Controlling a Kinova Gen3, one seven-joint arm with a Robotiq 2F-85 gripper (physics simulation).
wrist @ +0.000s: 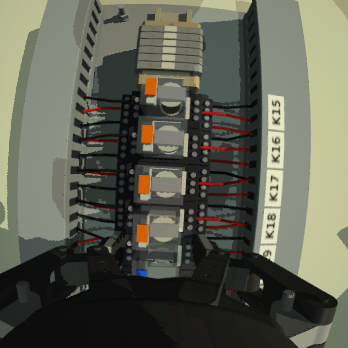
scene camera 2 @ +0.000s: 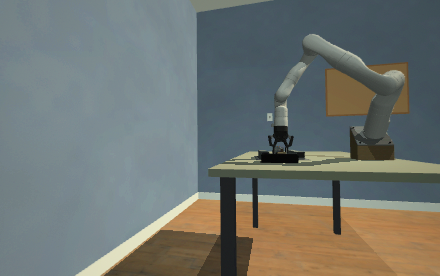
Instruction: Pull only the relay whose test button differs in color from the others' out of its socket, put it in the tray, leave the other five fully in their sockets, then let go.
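In the wrist view several clear relays with orange test buttons stand in a row in black sockets: the top relay, the second, the third and the fourth. Below them, a relay with a blue test button shows in part at the bottom edge of the row, its lower part hidden by the gripper. A sixth relay does not show. My gripper is partly open and empty, pointing down, its fingertips on either side of the row near the fourth and blue-button relays. I cannot identify the tray for certain.
Grey slotted wire ducts flank the row, with red and black wires between. Labels K15 to K18 run along the right duct. Grey terminal blocks stand above the row. A low black box is on the table.
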